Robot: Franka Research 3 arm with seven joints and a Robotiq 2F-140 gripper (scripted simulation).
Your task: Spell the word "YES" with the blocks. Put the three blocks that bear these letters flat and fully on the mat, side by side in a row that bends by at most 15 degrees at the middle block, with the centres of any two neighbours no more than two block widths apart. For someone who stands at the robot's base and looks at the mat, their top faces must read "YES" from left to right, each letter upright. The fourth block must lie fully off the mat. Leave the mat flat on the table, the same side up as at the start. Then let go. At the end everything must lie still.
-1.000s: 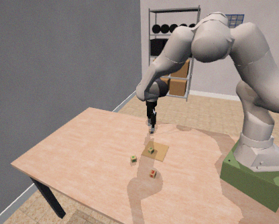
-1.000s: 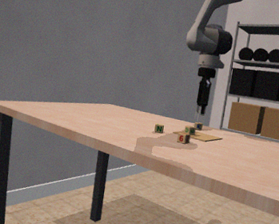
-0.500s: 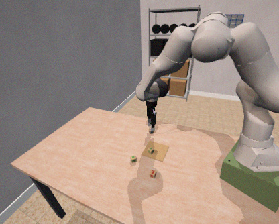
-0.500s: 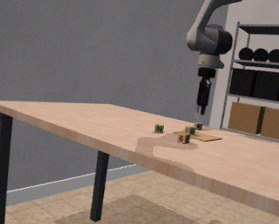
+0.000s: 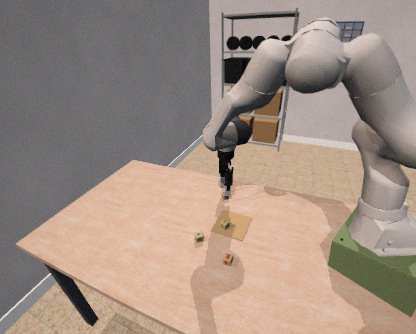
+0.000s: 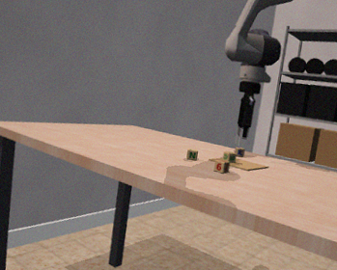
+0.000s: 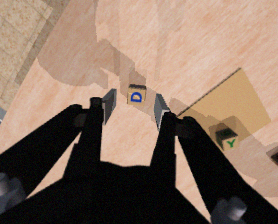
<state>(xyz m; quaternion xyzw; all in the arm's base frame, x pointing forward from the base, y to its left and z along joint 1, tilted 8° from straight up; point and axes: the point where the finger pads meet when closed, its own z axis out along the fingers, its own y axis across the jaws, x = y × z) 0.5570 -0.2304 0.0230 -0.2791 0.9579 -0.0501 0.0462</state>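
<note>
Right now the S block is 60 mm below my hand. Also, from my hand: green N block: 40 mm ahead, 290 mm to the left, 60 mm below; Y block: 40 mm behind, 200 mm to the left, 50 mm below; tan mat: 70 mm behind, 170 mm to the left, 70 mm below.
</note>
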